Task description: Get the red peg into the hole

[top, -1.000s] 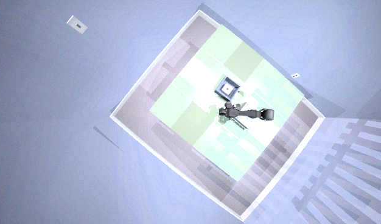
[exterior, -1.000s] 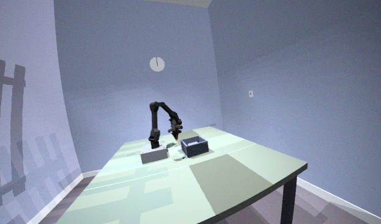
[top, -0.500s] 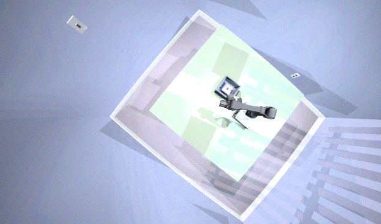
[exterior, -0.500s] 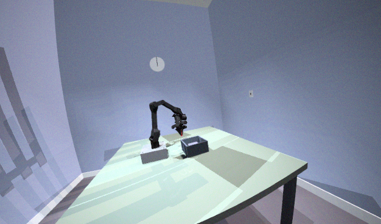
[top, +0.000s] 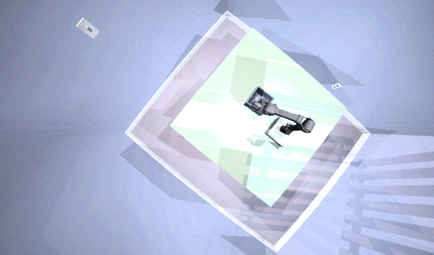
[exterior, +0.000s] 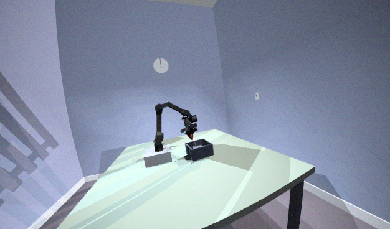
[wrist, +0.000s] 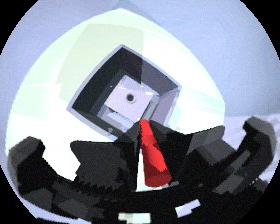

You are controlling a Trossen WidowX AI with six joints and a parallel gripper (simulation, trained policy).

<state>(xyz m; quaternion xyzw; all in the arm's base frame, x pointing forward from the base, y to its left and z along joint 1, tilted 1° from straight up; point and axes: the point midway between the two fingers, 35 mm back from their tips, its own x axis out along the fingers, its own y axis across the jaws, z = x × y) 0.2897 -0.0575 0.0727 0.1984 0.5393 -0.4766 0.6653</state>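
My gripper tip is 30 mm below the red peg and 10 mm to the right of it. Also, from my gripper tip: plate 90 mm below, 50 mm to the right, 30 mm ahead; then box 100 mm below, 50 mm to the right, 30 mm ahead.
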